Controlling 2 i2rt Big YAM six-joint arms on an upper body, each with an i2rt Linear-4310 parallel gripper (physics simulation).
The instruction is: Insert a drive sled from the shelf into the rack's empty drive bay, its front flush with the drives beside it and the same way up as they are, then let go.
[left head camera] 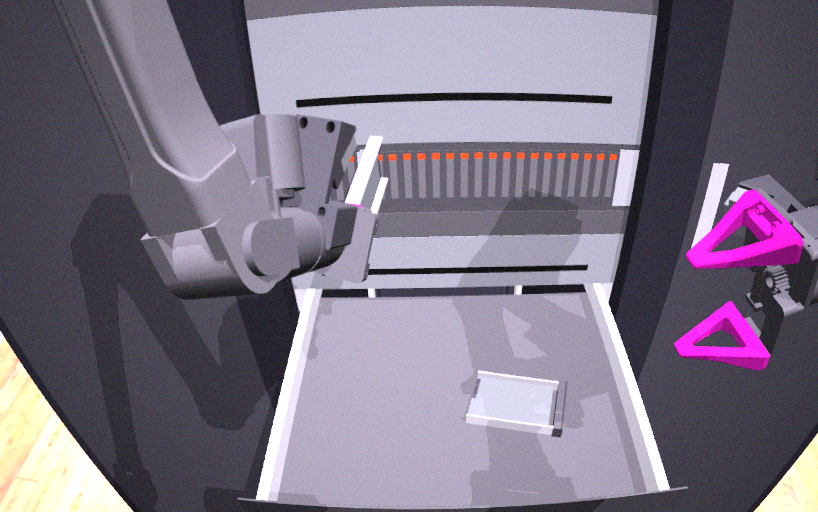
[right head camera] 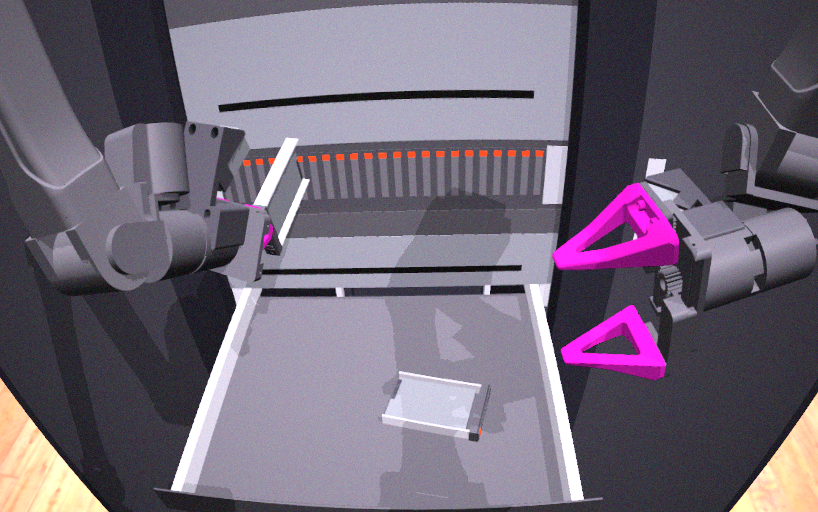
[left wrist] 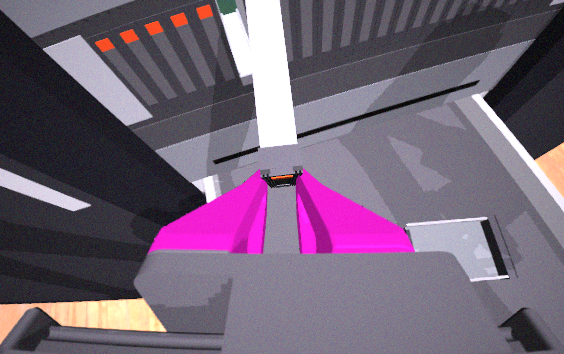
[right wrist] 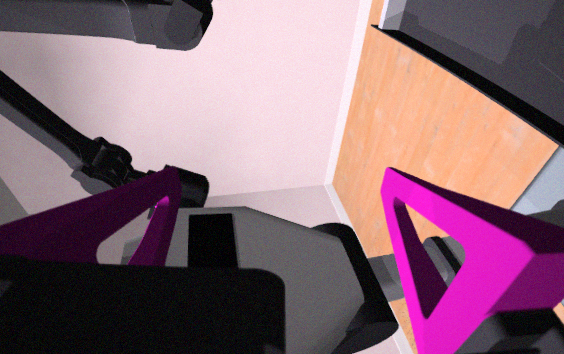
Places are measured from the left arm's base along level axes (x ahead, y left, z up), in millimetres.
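Pixels of known places: left gripper, fingertip midpoint: [left head camera: 353,230] [right head camera: 264,231] [left wrist: 281,177]; right gripper, fingertip midpoint: [left head camera: 683,309] [right head camera: 559,313] [right wrist: 281,178].
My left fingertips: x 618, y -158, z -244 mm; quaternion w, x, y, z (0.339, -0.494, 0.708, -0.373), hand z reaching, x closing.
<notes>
For each thing: its top centre in the pictures, then the offset to it from my left fingertips. "*": a spot on its surface instead. Level surfaces: height alone.
- drive sled, middle of its top: [left head camera: 363,151] [right head camera: 274,153] 53 mm ahead, 11 mm right, 70 mm up
- rack's drive row, surface spot: [right head camera: 392,175] * 120 mm ahead, 137 mm right, 1 mm up
- second sled, middle of its top: [right head camera: 437,400] [left head camera: 519,398] [left wrist: 461,249] 73 mm back, 190 mm right, 201 mm down
- shelf, its level: 218 mm down
My left gripper [right head camera: 269,234] [left wrist: 281,177] is shut on the front end of a drive sled [left head camera: 365,172] [right head camera: 282,196] [left wrist: 275,75]. The sled stands on edge, its white rails pointing toward the rack's drive row [left head camera: 501,175] [right head camera: 392,175] [left wrist: 165,65]; it appears to be in front of the row. In the left wrist view, a pale gap with a green patch shows right beside the sled, between drives. A second sled [left head camera: 513,401] [right head camera: 431,403] [left wrist: 450,242] lies flat on the shelf [left head camera: 386,392] [right head camera: 301,392]. My right gripper [left head camera: 682,301] [right head camera: 560,306] [right wrist: 281,178] is open and empty, right of the shelf.
White side rails [left head camera: 627,386] [right head camera: 556,386] edge the shelf. Pale panels with black slots [left head camera: 452,96] [right head camera: 374,94] lie above and below the drive row. Dark rack posts [left head camera: 648,150] [right head camera: 573,150] stand at both sides.
</notes>
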